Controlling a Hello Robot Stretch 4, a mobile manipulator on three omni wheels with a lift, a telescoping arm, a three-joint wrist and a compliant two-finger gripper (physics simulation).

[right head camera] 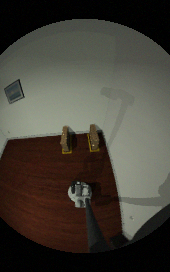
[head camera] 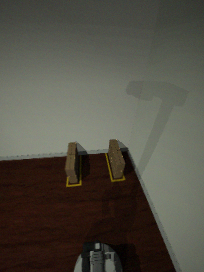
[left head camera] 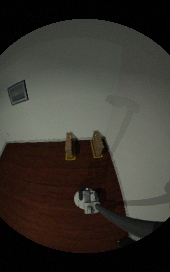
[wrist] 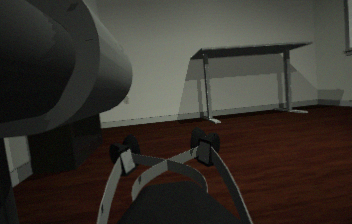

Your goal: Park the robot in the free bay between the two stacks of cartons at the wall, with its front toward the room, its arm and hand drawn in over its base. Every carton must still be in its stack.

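Places are measured from the robot's base along level axes (x down, y right, z back), in millimetres.
Where they show: gripper, fingertip midpoint: (right head camera: 72, 201) (left head camera: 81, 208) (wrist: 165, 143).
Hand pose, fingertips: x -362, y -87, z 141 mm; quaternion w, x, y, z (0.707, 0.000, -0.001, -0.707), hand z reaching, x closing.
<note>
After its pixels a point has its place.
The left stack of cartons (head camera: 72, 162) {x -333, y -290, z -1031 mm} (left head camera: 69, 145) {x -333, y -280, z -1014 mm} (right head camera: 65, 139) {x -320, y -271, z -1018 mm} and the right stack of cartons (head camera: 116, 159) {x -333, y 313, z -1048 mm} (left head camera: 97, 143) {x -319, y 312, z -1063 mm} (right head camera: 93, 137) {x -331, y 319, z -1042 mm} stand upright at the wall, each by yellow floor lines. The bay is the gap of dark floor between them. The robot's round base (head camera: 79, 265) {x -186, y -154, z -65 mm} (left head camera: 79, 199) (right head camera: 73, 194) {x -187, y -100, z 42 mm} shows below them, out on the floor in front of the bay. The hand lies over the base in the head views. In the wrist view my gripper (wrist: 165, 143) {x -362, y -87, z 141 mm} is open and empty, its two fingertips apart.
A side wall (head camera: 175, 200) {x -502, y 727, z -396 mm} runs along the right of the cartons and base. A picture (left head camera: 18, 92) {x -1484, y -1345, z -1408 mm} (right head camera: 14, 91) {x -1484, y -1349, z -1408 mm} hangs on the wall at the left. In the wrist view a table (wrist: 250, 50) {x -898, y -1392, z 2837 mm} stands by a wall, and a dark box shape (wrist: 82, 145) {x -73, y 561, z 1584 mm} stands at the left.
</note>
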